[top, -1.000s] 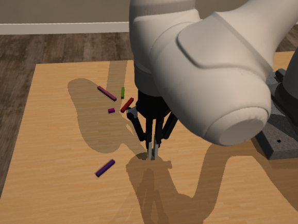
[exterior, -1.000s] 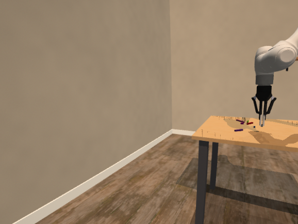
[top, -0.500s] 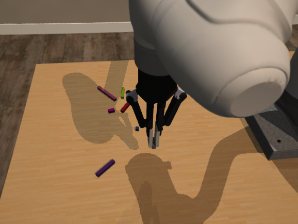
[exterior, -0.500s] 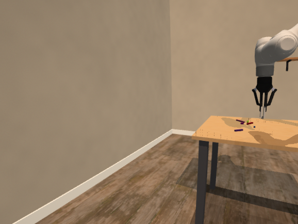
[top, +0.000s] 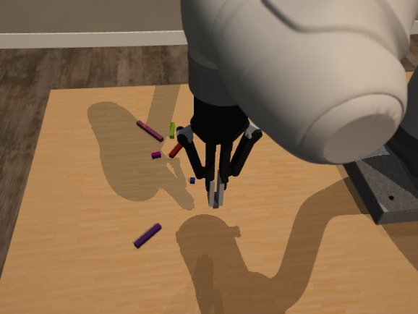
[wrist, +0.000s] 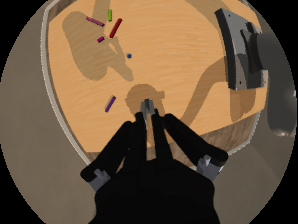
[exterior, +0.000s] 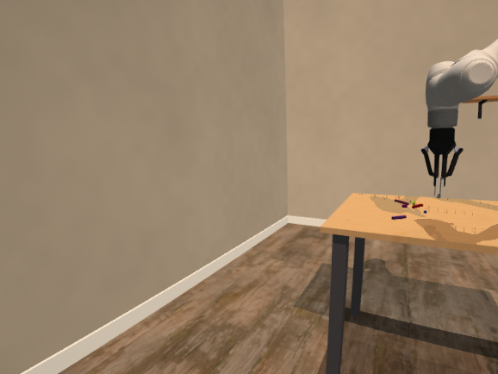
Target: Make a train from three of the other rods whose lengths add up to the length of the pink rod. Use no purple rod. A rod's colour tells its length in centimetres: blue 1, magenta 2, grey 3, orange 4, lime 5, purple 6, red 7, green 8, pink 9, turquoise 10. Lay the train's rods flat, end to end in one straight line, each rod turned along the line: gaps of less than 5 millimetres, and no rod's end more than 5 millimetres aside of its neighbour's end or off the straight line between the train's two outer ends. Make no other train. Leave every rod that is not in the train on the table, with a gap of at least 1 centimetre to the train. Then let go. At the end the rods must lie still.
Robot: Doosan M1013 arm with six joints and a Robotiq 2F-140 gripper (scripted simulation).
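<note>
My hand is 130 mm to the left of the blue rod and 120 mm above it. Also, from my hand: magenta rod (60 mm ahead, 230 mm to the right, 120 mm below); grey rod (30 mm below); purple rod (120 mm ahead, 20 mm to the right, 120 mm below).
</note>
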